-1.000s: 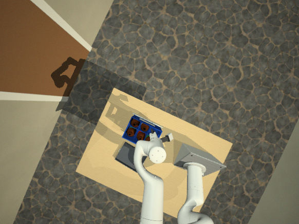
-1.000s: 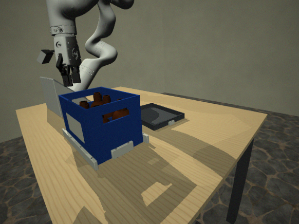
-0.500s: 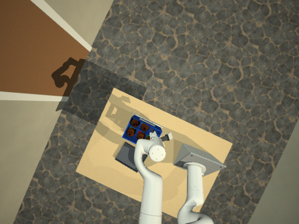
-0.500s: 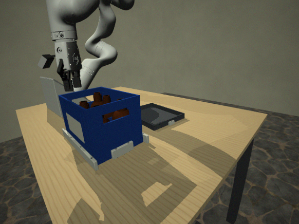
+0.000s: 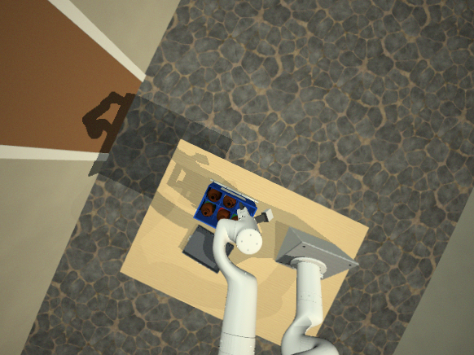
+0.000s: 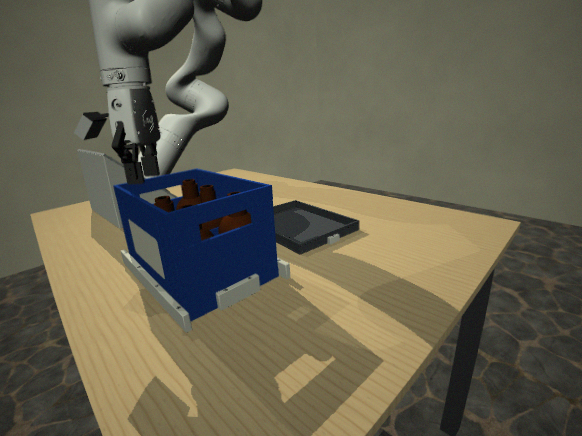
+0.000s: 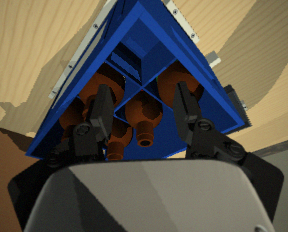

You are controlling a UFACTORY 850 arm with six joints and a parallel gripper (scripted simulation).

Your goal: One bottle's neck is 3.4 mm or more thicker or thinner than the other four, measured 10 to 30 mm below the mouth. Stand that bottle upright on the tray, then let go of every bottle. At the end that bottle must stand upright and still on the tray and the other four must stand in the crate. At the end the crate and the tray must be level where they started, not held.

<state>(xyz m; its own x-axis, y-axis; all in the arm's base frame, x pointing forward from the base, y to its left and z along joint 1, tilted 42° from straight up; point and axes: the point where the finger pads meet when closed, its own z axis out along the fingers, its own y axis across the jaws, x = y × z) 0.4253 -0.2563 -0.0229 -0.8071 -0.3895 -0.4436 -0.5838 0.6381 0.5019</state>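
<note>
Right now my hand is 2 cm short of the brown bottle, 9 cm to the right of it and 11 cm above it. Round my hand: blue crate: 9 cm ahead, 3 cm to the left, 12 cm below; dark tray: 13 cm ahead, 31 cm to the left, 19 cm below.
</note>
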